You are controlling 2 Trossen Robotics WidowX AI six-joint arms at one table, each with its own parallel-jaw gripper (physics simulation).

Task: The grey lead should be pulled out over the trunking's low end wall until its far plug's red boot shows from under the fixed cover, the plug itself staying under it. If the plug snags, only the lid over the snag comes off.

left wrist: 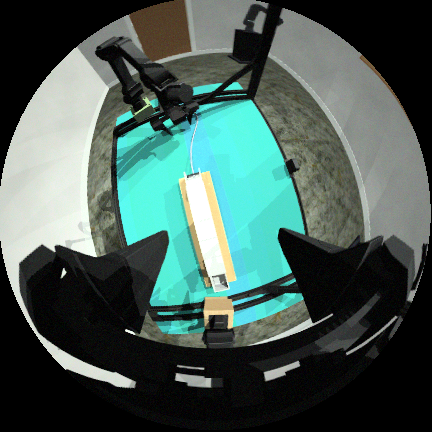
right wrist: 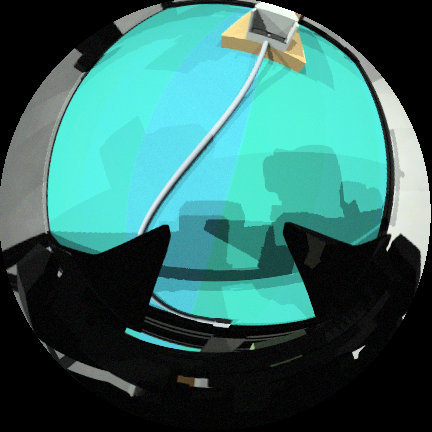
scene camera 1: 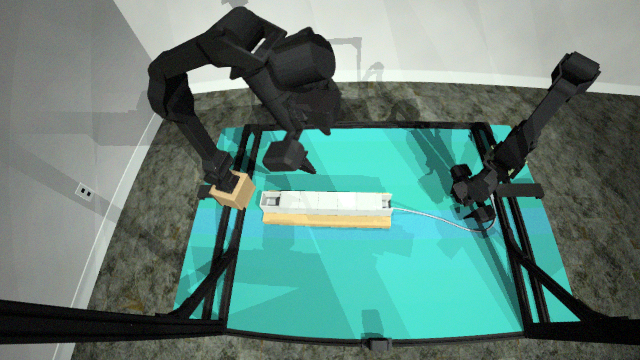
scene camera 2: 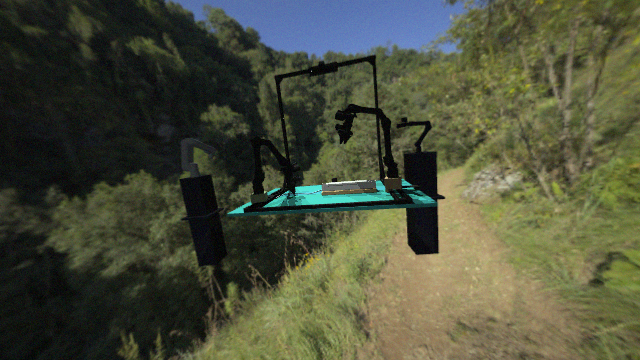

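Note:
The white trunking (scene camera 1: 325,201) (scene camera 2: 349,185) (left wrist: 202,220) (right wrist: 272,27) has a row of white lids in place, with open bays at both ends. The grey lead (scene camera 1: 440,218) (left wrist: 192,150) (right wrist: 210,137) leaves the end at the right in scene camera 1 and curves over the table towards the right arm. No red boot shows. My left gripper (scene camera 1: 320,150) (left wrist: 224,235) is open and empty, high above the trunking's other end. My right gripper (scene camera 1: 471,212) (right wrist: 228,229) is open, low near the lead; one finger hides part of the lead in the right wrist view.
A tan wooden base (scene camera 1: 325,221) (right wrist: 235,37) lies under the trunking. The left arm's wooden mounting block (scene camera 1: 241,192) (left wrist: 218,304) stands near the trunking's left end in scene camera 1. Black frame rails (scene camera 1: 380,124) edge the turquoise table (scene camera 1: 425,280), with shadows across it.

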